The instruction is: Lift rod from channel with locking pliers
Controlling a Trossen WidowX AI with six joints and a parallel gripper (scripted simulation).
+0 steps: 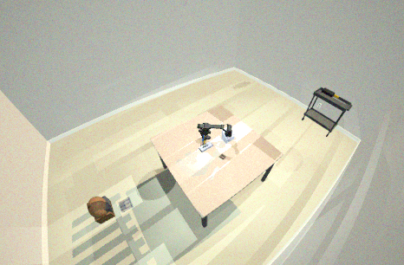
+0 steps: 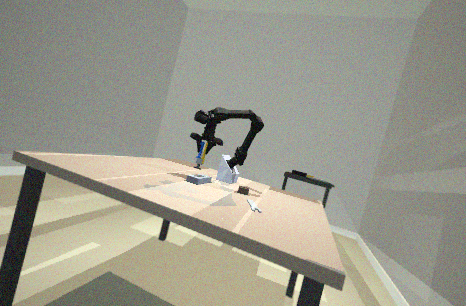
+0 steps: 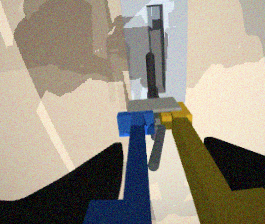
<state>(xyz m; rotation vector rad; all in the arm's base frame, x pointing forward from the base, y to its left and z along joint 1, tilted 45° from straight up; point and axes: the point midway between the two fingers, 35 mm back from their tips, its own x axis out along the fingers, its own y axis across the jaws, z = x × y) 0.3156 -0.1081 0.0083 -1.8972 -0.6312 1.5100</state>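
Right now the rod is 1 cm ahead of my gripper tip and 8 cm below it. Also, from my gripper tip: grey link bar (right at my gripper tip); channel block (3 cm behind, 1 cm to the left, 14 cm below); yellow handle (1 cm to the left, 1 cm above).
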